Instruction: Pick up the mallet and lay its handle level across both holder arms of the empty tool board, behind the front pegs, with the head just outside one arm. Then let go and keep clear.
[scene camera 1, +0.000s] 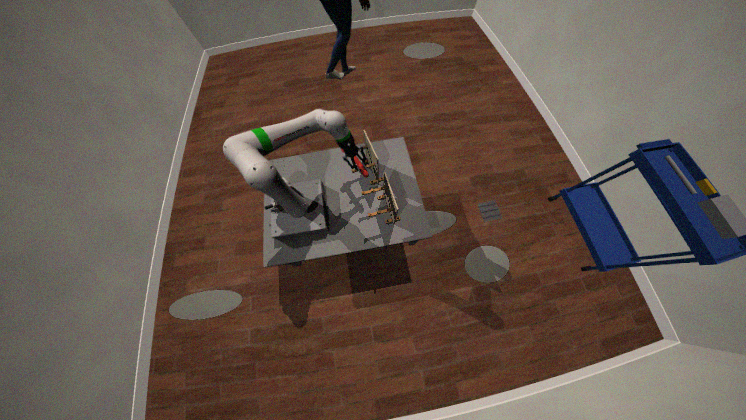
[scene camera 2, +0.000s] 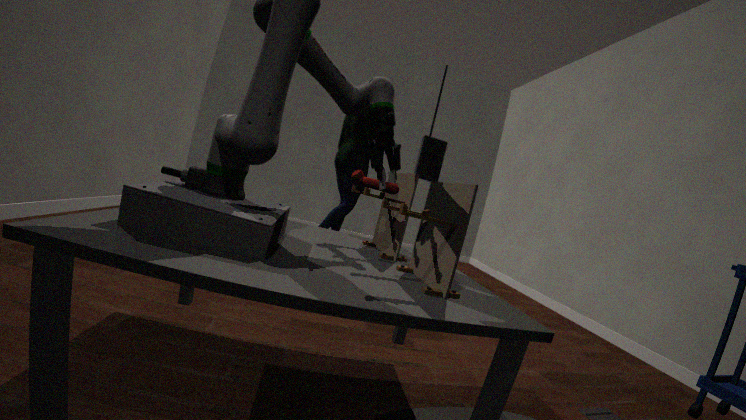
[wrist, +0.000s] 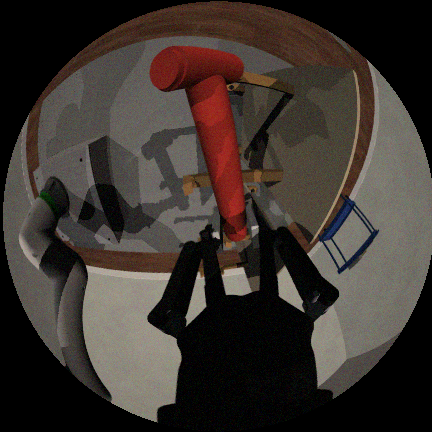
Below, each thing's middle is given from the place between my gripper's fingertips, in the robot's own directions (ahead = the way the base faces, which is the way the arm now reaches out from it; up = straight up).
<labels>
Now: the red mallet (wrist: 203, 72) 9 cm to the left of my hand, 3 cm behind it and 1 cm above it.
</labels>
